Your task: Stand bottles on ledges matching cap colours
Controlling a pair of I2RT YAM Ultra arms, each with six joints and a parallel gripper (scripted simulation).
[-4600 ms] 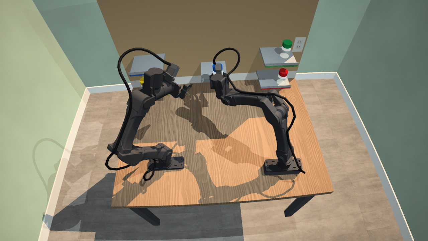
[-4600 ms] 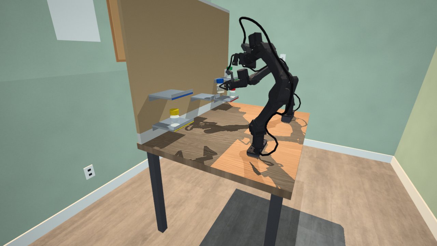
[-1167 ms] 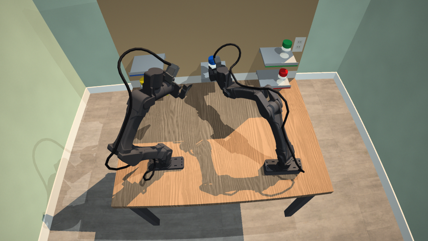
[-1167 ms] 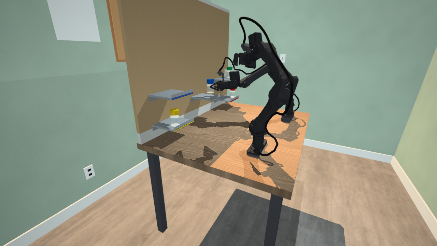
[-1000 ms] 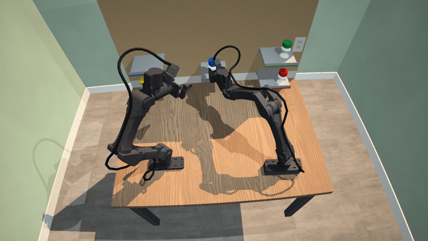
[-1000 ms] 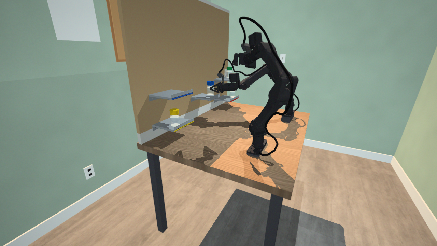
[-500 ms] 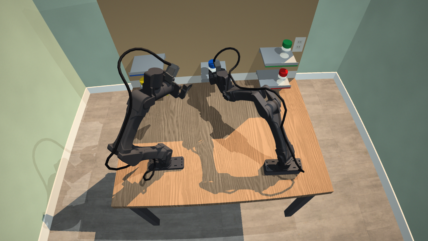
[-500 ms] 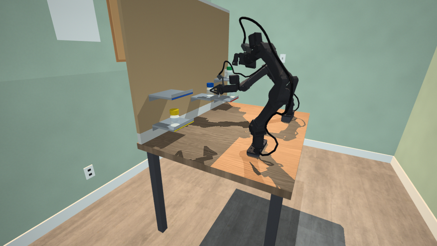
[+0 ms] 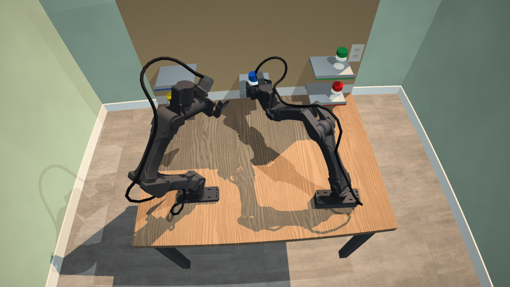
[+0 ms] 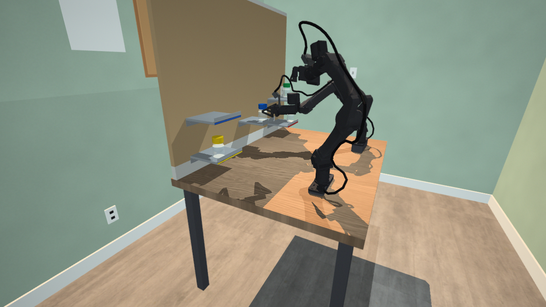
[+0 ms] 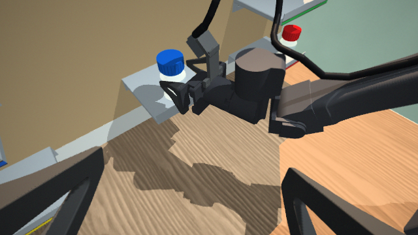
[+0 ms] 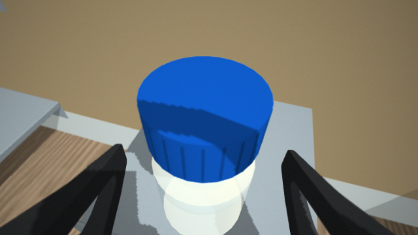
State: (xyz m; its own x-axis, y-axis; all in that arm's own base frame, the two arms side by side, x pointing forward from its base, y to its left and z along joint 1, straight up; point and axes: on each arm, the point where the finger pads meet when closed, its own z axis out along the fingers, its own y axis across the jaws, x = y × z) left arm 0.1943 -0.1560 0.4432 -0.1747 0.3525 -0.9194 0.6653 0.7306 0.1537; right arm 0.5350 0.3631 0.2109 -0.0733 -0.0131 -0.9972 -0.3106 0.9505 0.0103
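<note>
My right gripper is now 20 mm above the blue-capped bottle, 10 mm to the right of it and 10 mm short of it. From my right hand the other things lie so: brown wall panel 190 mm above, 160 mm ahead, 20 mm to the left; then red-capped bottle 440 mm to the right, 120 mm below, 60 mm ahead; then green-capped bottle 430 mm to the right, 100 mm ahead, 80 mm above.
The blue-capped bottle lies 310 mm ahead of my left hand, 220 mm below it and 110 mm to the right of it. Also, from my left hand: brown wall panel 460 mm ahead, 100 mm to the right, 10 mm below; then green-capped bottle 540 mm to the right, 400 mm ahead, 120 mm below; then yellow-capped bottle 320 mm to the left, 310 mm below, 260 mm ahead.
</note>
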